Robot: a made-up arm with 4 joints. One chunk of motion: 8 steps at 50 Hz.
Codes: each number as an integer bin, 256 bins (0 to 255) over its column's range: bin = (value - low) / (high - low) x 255, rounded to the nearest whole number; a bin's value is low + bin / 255 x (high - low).
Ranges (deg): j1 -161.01..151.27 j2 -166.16..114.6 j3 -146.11..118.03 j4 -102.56..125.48
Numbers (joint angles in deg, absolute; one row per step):
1: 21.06 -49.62 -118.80 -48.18
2: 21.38 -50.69 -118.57 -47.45
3: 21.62 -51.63 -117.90 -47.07
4: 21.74 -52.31 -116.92 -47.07
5: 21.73 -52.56 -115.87 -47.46
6: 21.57 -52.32 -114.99 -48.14
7: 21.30 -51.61 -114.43 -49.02
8: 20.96 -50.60 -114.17 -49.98
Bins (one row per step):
1: 149 106 26 61
2: 149 105 27 62
3: 149 104 27 62
4: 149 103 28 62
5: 149 103 29 62
6: 149 103 30 61
7: 149 104 31 60
8: 149 105 31 59

